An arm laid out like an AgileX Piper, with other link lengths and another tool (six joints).
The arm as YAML. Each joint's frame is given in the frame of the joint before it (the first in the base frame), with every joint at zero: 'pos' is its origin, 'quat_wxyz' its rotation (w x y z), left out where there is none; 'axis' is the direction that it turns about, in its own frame. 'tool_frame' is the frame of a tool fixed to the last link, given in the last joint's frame.
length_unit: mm
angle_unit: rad
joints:
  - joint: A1
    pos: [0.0, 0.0, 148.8]
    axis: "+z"
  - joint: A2
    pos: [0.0, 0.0, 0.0]
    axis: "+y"
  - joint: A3
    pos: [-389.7, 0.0, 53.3]
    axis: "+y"
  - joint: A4
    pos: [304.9, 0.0, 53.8]
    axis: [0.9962, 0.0, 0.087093]
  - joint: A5
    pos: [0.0, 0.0, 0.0]
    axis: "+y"
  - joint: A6
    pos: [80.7, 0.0, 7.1]
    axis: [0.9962, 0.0, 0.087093]
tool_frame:
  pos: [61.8, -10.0, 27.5]
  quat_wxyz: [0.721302, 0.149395, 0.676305, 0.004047]
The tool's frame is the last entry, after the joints.
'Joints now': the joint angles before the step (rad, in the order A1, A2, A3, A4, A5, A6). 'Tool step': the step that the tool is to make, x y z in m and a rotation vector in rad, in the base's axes. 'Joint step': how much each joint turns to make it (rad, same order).
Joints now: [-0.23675 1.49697 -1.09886 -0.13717 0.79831 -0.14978]
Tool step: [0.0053 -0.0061 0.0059 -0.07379 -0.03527 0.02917]
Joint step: [0.00000 0.00013 -0.00004 -0.07000 -0.05234 0.00089]
